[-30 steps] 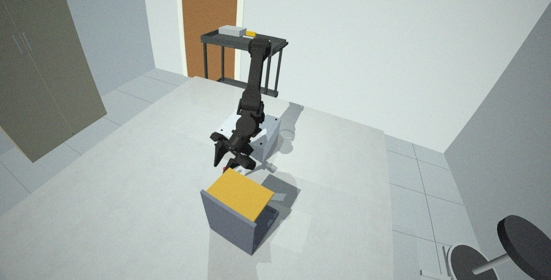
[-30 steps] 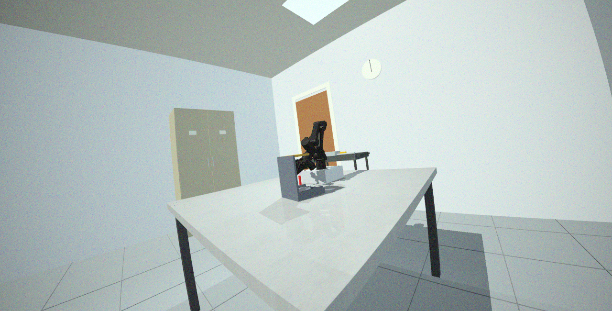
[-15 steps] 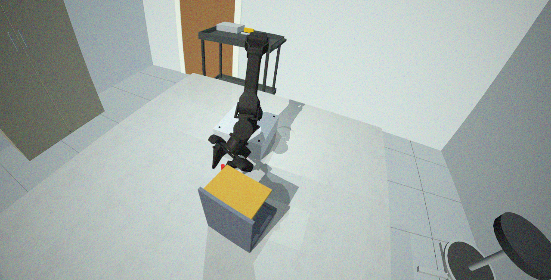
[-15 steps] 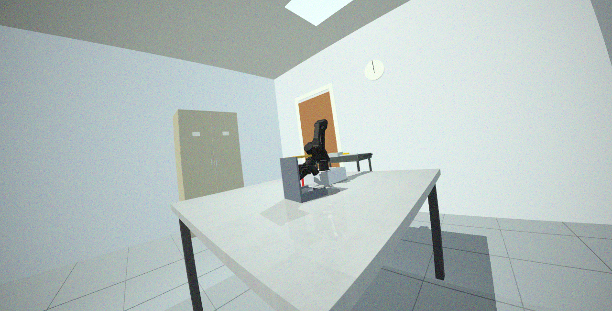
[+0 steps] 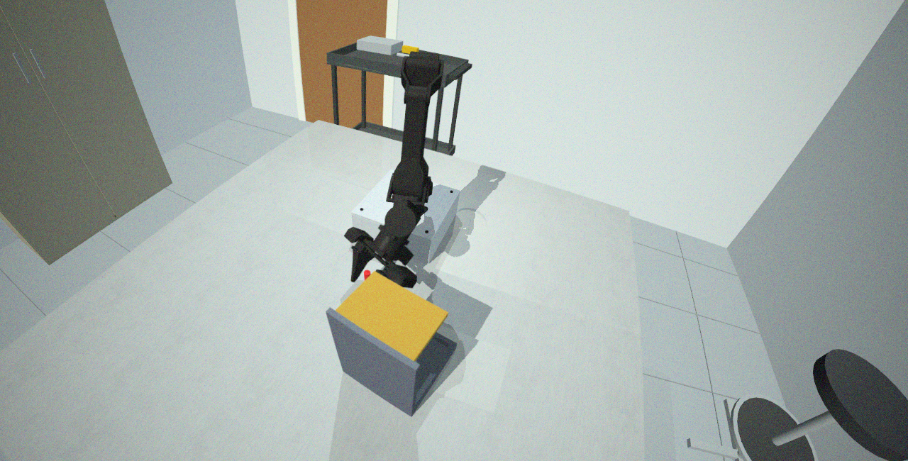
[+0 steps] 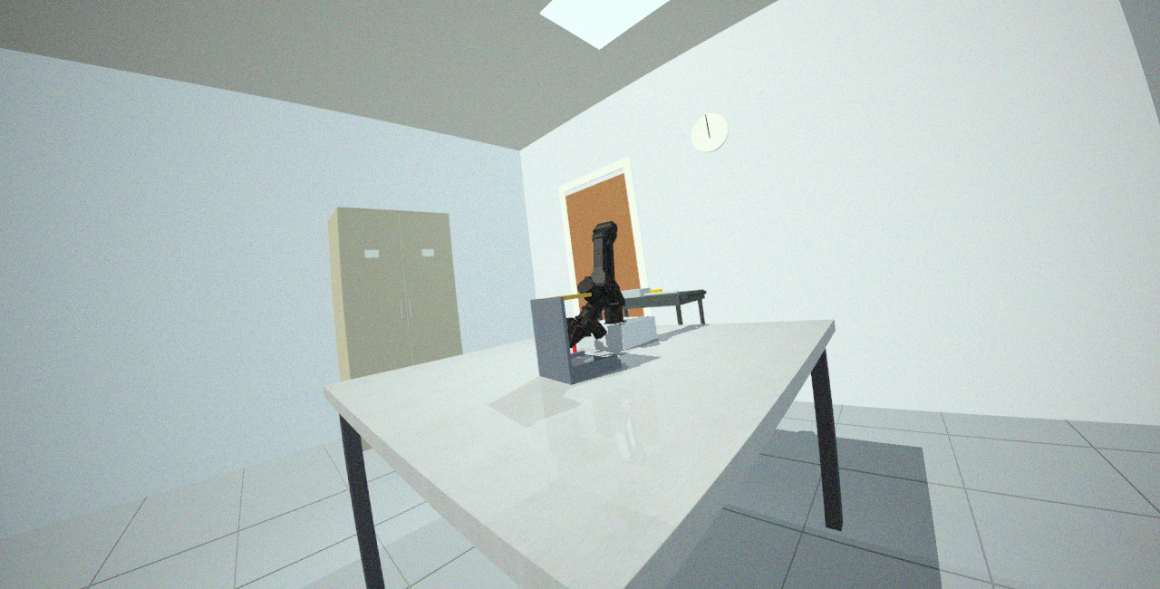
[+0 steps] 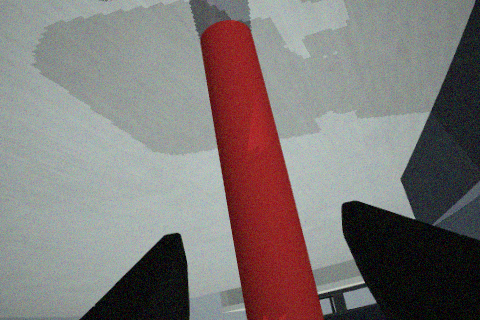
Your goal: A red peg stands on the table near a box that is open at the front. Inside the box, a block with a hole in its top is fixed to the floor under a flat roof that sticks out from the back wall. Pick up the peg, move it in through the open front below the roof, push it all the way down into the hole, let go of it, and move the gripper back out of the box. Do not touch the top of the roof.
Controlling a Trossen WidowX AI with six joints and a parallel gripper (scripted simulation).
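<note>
Now: gripper tip 16 cm to the right of the yellow roof, 16 cm below it and 9 cm short of it. Round my gripper tip: red peg: 3 cm behind, 1 cm below.
</note>
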